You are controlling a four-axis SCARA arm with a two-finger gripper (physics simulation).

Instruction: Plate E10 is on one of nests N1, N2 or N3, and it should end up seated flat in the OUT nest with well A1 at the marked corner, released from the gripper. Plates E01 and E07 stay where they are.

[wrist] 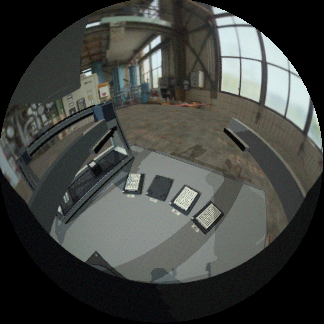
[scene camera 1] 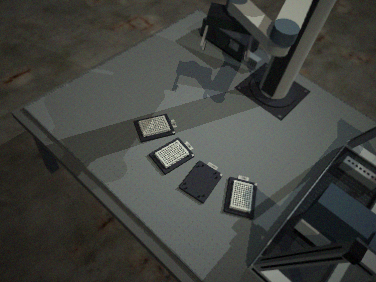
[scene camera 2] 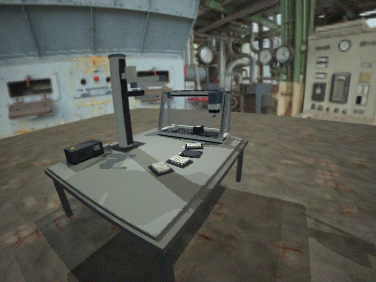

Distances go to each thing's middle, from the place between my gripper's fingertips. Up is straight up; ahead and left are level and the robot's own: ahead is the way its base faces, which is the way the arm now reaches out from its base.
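Position of my hand relative to the OUT nest (scene camera 1: 201, 181): far above it, a good way short of it and a good way to the right of it.
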